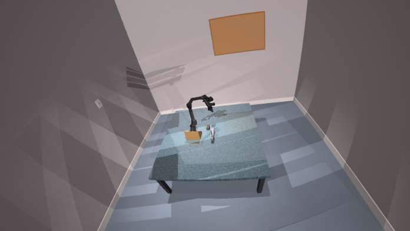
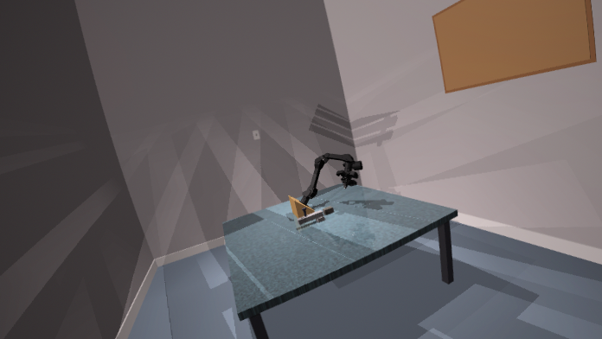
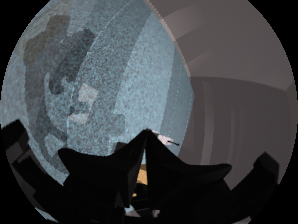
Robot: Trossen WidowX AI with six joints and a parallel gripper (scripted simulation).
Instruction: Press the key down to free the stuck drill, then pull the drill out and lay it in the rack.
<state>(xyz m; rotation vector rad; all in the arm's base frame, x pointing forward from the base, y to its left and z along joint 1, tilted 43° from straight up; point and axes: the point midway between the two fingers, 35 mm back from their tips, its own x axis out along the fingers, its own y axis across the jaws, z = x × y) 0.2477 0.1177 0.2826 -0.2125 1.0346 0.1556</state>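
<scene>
Now: the blue key 330 mm to the right of my gripper tip and 80 mm below it. From my gripper tip the other things lie so: drill (270 mm to the right, 120 mm below, 10 mm behind); grey holder block (290 mm to the right, 130 mm below, 10 mm behind); grey-brown block (150 mm below, 130 mm to the right, 90 mm behind).
</scene>
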